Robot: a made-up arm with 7 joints. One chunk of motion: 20 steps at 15 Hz.
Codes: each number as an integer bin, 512 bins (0 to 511) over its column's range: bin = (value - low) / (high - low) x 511, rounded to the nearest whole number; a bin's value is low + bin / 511 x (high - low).
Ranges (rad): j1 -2..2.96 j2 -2.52..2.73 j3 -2.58..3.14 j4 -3.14..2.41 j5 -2.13..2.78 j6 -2.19..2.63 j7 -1.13..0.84
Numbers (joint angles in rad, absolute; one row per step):
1: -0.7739 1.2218 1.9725 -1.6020 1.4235 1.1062 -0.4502
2: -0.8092 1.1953 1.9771 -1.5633 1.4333 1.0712 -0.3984
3: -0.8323 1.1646 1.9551 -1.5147 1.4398 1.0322 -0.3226
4: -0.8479 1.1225 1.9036 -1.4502 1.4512 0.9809 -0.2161
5: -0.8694 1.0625 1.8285 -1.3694 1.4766 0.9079 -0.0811
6: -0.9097 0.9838 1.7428 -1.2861 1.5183 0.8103 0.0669
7: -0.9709 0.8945 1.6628 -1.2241 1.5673 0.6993 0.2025
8: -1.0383 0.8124 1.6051 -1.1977 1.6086 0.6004 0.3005
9: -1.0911 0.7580 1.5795 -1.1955 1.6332 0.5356 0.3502
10: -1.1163 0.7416 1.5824 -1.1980 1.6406 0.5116 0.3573
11: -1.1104 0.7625 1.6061 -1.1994 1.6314 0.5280 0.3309
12: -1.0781 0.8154 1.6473 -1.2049 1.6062 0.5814 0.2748
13: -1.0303 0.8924 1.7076 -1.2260 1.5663 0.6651 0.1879
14: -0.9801 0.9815 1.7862 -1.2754 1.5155 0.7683 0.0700
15: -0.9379 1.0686 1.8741 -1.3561 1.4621 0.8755 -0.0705
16: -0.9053 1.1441 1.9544 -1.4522 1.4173 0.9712 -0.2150
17: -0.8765 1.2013 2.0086 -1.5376 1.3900 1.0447 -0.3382
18: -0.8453 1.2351 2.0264 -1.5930 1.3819 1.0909 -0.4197
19: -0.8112 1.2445 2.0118 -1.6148 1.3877 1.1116 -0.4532
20: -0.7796 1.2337 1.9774 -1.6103 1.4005 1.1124 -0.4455
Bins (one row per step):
1: 126 364 407 142 370 349 176
2: 123 362 407 145 371 346 190
3: 120 359 405 150 372 342 209
4: 119 355 401 156 373 336 237
5: 116 349 394 163 375 328 272
6: 112 341 386 171 380 318 310
7: 106 332 379 176 385 306 346
8: 99 324 374 179 389 296 371
9: 94 319 372 179 392 289 384
10: 91 317 372 179 392 286 386
11: 92 319 374 179 391 288 379
12: 95 325 378 178 389 294 364
13: 100 332 383 176 385 303 342
14: 105 341 390 172 379 314 311
15: 109 349 398 164 374 325 275
16: 113 357 405 155 369 335 237
17: 116 362 410 148 366 343 205
18: 119 365 412 142 365 348 184
19: 122 366 410 140 366 350 176
20: 126 365 407 141 367 350 178

